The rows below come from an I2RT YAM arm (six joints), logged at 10 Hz.
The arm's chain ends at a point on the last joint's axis. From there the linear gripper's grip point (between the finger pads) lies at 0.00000 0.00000 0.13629 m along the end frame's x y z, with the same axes.
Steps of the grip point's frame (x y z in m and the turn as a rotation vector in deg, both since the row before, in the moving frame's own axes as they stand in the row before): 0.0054, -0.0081, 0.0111, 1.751, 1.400, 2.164; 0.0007, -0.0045, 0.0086, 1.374, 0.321, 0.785; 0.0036, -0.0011, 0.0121, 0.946, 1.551, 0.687; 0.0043, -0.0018, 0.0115, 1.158, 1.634, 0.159; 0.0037, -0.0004, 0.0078, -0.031, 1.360, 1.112; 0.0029, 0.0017, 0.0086, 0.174, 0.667, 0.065
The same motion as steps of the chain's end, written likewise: 0.0020, -0.0040, 0.0112, 1.751, 1.400, 2.164; -0.0001, -0.0012, 0.0086, 1.374, 0.321, 0.785; -0.0001, 0.0011, 0.0122, 0.946, 1.551, 0.687; 0.0004, 0.0009, 0.0116, 1.158, 1.634, 0.159; 0.0005, -0.0005, 0.0078, -0.031, 1.360, 1.112; 0.0013, 0.0021, 0.0086, 0.174, 0.667, 0.065
